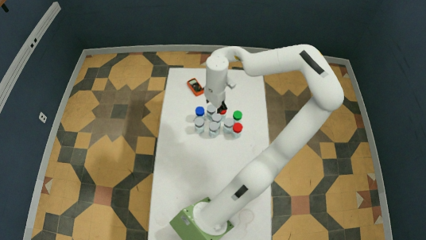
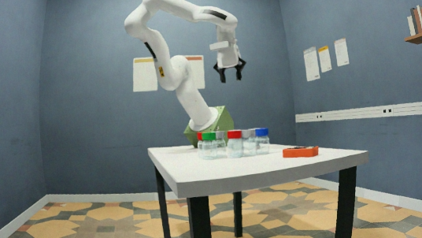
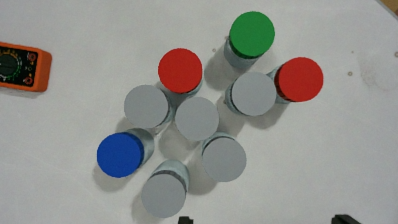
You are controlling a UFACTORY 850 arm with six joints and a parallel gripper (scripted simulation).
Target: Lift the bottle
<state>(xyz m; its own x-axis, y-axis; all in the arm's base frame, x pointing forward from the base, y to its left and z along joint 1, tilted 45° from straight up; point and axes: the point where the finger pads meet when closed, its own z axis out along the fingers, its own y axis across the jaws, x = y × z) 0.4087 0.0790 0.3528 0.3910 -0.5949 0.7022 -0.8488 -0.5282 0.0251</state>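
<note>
Now: hand 280 mm above the green-capped bottle, 160 mm to the left of it and 40 mm short of it. The rest, counted from my hand: blue-capped bottle (280 mm below, 130 mm ahead, 40 mm to the left); orange multimeter (360 mm ahead, 310 mm below, 10 mm to the left).
</note>
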